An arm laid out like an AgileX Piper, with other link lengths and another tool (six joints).
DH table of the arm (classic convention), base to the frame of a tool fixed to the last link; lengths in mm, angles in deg. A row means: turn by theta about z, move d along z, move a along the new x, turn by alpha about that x. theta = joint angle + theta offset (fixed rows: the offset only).
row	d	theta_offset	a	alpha
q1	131.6	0	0	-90
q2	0	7.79	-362	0
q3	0	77.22	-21.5	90
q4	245.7	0	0	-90
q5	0	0	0	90
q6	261.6	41.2	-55.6	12
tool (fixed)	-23.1	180	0	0
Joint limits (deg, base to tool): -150..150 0..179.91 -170..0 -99.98..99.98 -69.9..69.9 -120..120
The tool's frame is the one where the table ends.
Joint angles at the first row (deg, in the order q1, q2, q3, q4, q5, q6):
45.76, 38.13, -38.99, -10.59, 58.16, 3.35
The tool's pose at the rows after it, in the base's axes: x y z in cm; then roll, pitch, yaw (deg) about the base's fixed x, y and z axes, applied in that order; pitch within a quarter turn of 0, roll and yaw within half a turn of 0:
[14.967, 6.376, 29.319, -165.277, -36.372, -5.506]
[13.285, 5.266, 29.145, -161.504, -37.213, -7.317]
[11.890, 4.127, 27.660, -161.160, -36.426, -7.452]
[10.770, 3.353, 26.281, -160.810, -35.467, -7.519]
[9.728, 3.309, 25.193, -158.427, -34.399, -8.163]
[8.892, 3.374, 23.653, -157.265, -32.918, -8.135]
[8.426, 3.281, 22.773, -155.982, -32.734, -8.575]
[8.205, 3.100, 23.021, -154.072, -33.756, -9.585]
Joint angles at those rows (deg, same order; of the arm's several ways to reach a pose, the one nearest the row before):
45.76, 31.51, -37.88, -8.92, 58.19, 2.85
45.76, 25.94, -36.68, -7.44, 59.61, 2.42
45.75, 21.79, -34.81, -6.57, 62.15, 2.25
45.76, 18.50, -33.22, -5.62, 64.20, 2.20
45.76, 15.47, -31.47, -3.48, 64.54, 2.20
45.76, 13.11, -29.13, -1.59, 64.66, 2.20
45.76, 10.89, -27.48, -0.79, 64.46, 2.26
45.76, 9.05, -27.41, -0.70, 64.34, 2.26

